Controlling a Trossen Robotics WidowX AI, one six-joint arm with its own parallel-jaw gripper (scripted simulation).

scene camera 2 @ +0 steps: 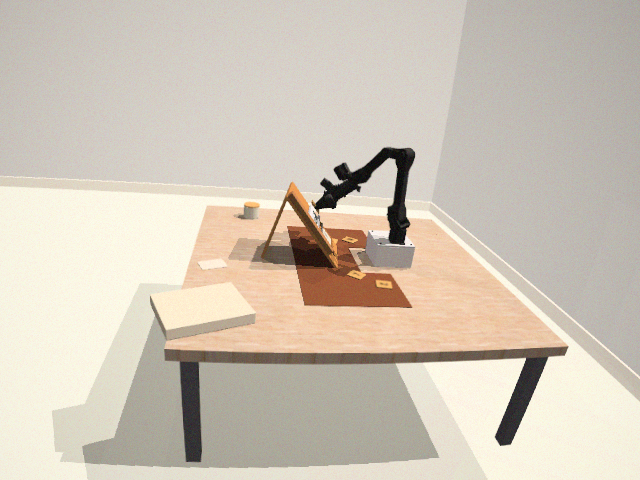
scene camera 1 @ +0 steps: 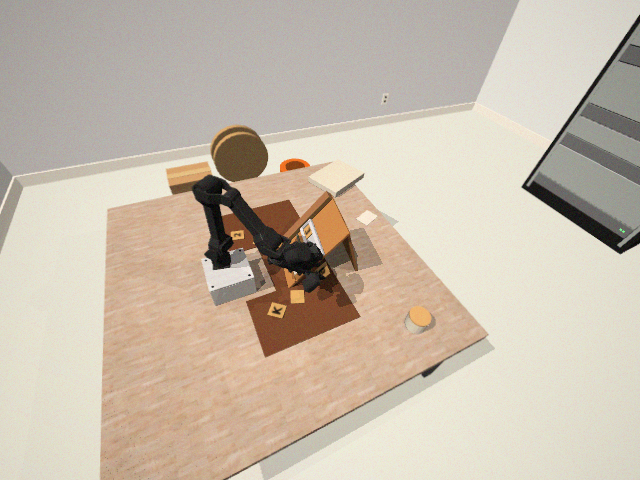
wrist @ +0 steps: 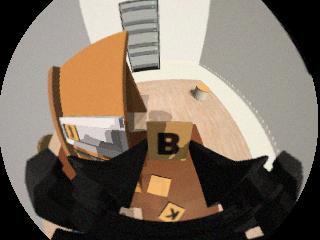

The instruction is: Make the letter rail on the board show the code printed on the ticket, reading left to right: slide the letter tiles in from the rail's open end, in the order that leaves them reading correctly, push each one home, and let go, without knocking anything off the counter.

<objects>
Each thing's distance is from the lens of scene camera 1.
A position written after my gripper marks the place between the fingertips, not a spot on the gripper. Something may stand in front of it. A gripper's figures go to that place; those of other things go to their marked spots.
my gripper (scene camera 1: 322, 272): 1.06 m
slanted orange board (scene camera 1: 328, 227): 1.12 m
</objects>
